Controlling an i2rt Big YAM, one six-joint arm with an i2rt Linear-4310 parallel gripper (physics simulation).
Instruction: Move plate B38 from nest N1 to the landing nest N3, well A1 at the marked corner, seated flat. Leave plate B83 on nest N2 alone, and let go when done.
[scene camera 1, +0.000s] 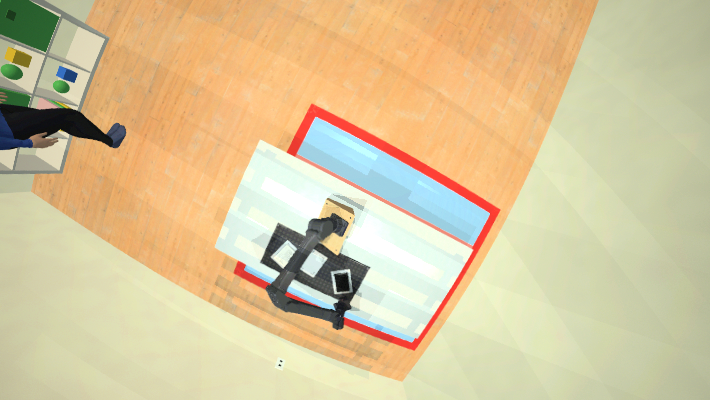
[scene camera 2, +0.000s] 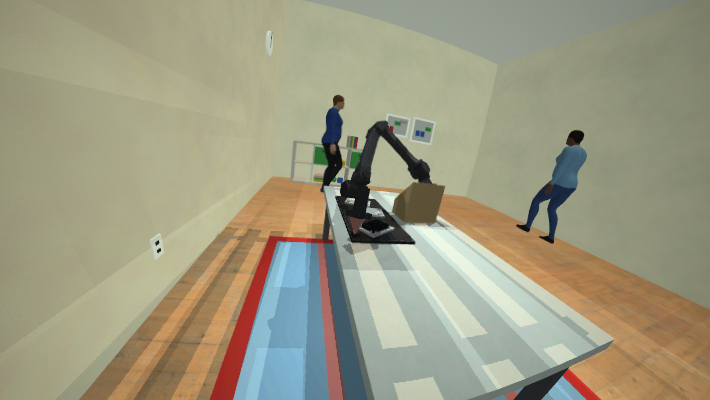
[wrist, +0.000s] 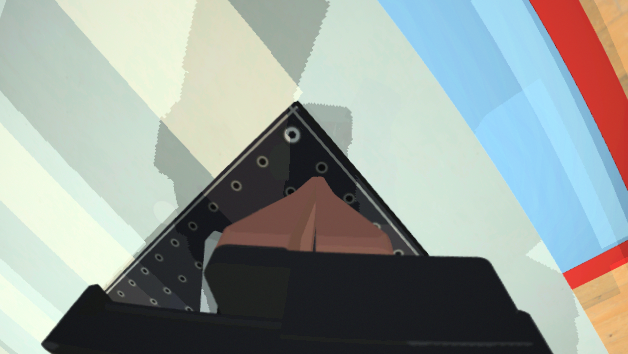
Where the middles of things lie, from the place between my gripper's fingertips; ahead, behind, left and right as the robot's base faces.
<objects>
The nest (wrist: 208, 304) lies 12 cm behind my hand and 7 cm to the right of it.
</objects>
